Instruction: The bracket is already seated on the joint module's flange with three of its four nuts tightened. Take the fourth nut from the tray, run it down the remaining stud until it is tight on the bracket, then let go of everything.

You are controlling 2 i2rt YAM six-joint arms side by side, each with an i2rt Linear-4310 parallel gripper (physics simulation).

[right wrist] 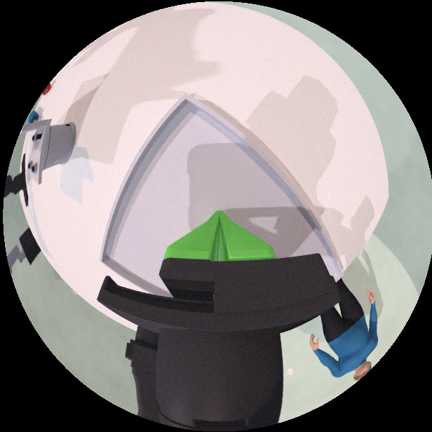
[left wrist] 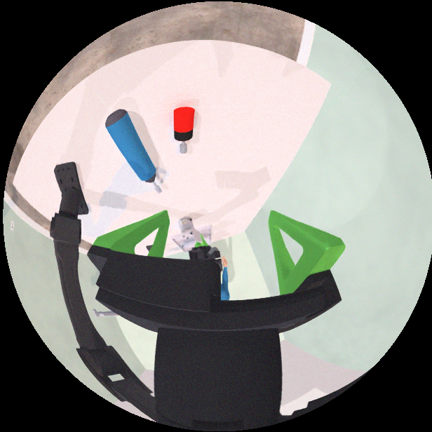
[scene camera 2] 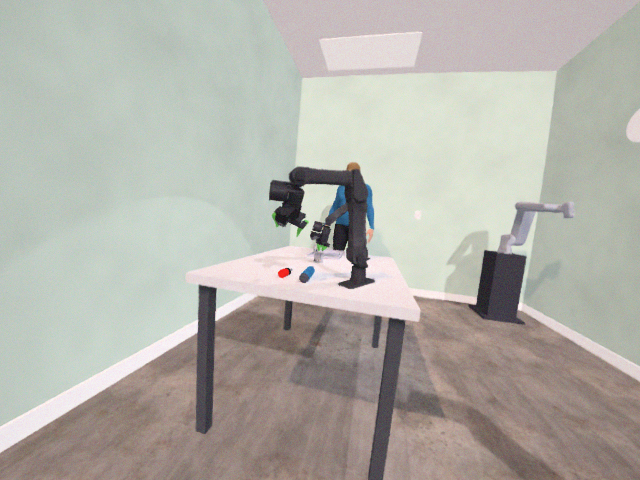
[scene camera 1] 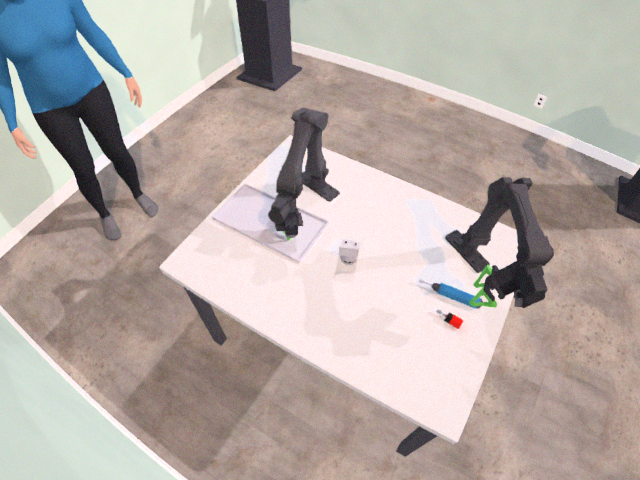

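The grey joint module stands on the table with the pale bracket on it. Dark spots show on the bracket; nuts and bare stud cannot be told apart. The shallow tray lies left of the module in scene camera 1. My right gripper is shut low over the tray, its green fingertips together with nothing seen between them. The fourth nut does not show; the fingers may hide it. My left gripper is open and empty, above the table's right side.
A blue tool and a short red-and-black screwdriver lie below my left gripper in scene camera 1. A person stands beyond the tray end of the table.
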